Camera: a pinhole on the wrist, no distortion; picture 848 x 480 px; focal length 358.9 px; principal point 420.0 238.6 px. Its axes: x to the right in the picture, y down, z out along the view. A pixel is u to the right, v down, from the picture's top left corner.
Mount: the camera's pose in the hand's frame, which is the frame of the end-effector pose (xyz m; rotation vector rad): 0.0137 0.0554 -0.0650 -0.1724 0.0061 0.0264
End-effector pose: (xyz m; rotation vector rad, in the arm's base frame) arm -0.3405 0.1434 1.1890 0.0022 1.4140 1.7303
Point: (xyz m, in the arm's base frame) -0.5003 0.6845 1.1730
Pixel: 788 207
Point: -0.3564 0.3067 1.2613
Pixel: 519 202
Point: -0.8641 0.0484 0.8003
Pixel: behind the camera
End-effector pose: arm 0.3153 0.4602 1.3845 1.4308 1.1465 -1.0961
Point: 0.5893 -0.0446 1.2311
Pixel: 492 321
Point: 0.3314 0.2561 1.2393
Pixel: 556 118
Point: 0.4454 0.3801 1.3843
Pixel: 415 376
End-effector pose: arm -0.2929 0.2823 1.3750 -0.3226 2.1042 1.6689
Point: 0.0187 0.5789 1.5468
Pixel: 91 214
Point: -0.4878 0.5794 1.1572
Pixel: 719 76
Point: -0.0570 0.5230 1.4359
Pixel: 156 130
